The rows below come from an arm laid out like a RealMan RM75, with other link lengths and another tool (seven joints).
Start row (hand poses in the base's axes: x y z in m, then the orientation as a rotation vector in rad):
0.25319, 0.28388, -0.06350, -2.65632, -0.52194, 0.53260
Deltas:
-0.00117, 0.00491, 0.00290, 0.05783, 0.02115, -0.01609
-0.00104, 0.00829, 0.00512, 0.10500, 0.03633, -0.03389
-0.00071, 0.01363, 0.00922, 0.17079, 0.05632, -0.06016
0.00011, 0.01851, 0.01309, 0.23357, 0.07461, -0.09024
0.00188, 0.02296, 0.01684, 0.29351, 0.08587, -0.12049
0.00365, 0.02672, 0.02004, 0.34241, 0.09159, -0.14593
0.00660, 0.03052, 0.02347, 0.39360, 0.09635, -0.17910
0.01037, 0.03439, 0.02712, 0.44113, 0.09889, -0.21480
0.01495, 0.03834, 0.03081, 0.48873, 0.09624, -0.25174
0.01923, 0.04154, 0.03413, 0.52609, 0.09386, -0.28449
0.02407, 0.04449, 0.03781, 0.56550, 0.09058, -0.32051
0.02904, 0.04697, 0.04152, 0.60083, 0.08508, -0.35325
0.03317, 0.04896, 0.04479, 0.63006, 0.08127, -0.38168
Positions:
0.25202, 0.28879, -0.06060, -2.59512, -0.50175, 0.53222
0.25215, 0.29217, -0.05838, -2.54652, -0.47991, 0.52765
0.25248, 0.29751, -0.05428, -2.47921, -0.44844, 0.51915
0.25330, 0.30239, -0.05041, -2.41553, -0.41285, 0.50846
0.25507, 0.30684, -0.04666, -2.35703, -0.37935, 0.49031
0.25684, 0.31060, -0.04346, -2.31047, -0.35251, 0.47133
0.25979, 0.31440, -0.04003, -2.26222, -0.31722, 0.44845
0.26356, 0.31827, -0.03638, -2.21785, -0.27962, 0.42395
0.26814, 0.32222, -0.03269, -2.17483, -0.24253, 0.39352
0.27242, 0.32542, -0.02937, -2.14070, -0.20953, 0.36859
0.27726, 0.32837, -0.02569, -2.10443, -0.17370, 0.34135
0.28223, 0.33085, -0.02198, -2.07230, -0.14215, 0.31428
0.28636, 0.33284, -0.01871, -2.04502, -0.11464, 0.29257

